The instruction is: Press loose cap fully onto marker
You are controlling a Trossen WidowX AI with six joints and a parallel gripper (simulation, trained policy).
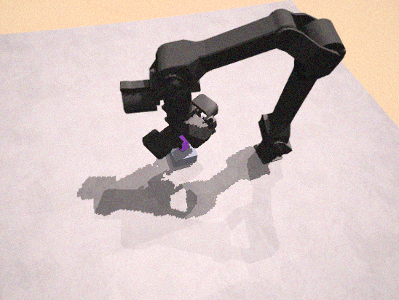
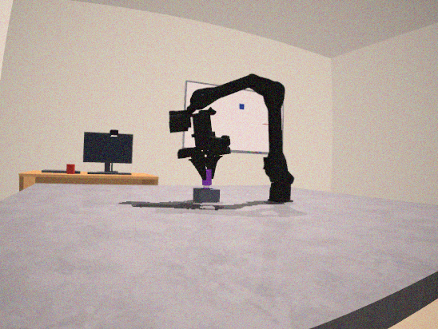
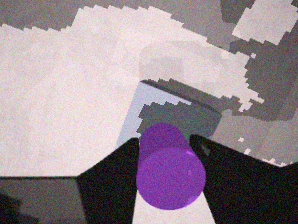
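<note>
Right now my gripper tip is 10 mm to the left of the purple cap and 10 mm below it. The rest, counted from my gripper tip: grey holder block 50 mm below, 10 mm to the right.
</note>
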